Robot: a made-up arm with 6 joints.
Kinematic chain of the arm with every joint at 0, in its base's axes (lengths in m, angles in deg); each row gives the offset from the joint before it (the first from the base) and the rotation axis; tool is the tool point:
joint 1: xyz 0 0 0.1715 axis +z
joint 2: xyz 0 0.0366 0 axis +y
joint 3: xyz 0 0 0.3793 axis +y
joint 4: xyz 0 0 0.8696 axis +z
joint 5: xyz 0 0 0 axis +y
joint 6: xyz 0 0 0.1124 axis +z
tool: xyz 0 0 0
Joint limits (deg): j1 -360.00..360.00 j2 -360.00..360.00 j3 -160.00..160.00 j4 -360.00..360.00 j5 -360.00..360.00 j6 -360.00..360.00
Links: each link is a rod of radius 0.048 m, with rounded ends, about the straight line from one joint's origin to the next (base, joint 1, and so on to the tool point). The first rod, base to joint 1, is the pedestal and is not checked.
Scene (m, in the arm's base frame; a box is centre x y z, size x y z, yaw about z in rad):
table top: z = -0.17
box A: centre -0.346 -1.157 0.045 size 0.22 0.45 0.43 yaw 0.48
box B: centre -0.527 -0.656 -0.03 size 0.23 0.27 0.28 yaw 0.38
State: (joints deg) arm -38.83 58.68 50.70 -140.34 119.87 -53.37
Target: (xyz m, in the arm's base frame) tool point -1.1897 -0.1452 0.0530
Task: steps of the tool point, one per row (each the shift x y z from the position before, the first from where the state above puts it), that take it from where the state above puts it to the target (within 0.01 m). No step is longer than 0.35 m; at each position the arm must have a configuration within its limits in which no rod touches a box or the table.
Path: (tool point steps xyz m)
1: -0.1491 -0.1729 0.1484
2: -0.1961 -0.1196 0.1509
3: -0.2225 -0.0530 0.1489
4: -0.2251 0.0185 0.1430
5: -0.2724 -0.0374 -0.1078
6: -0.2817 0.0465 -0.1134
7: -0.2630 0.1305 -0.1180
8: -0.2174 0.2053 -0.1216
9: -0.1496 0.2622 -0.1232
10: -0.0665 0.2948 -0.1237

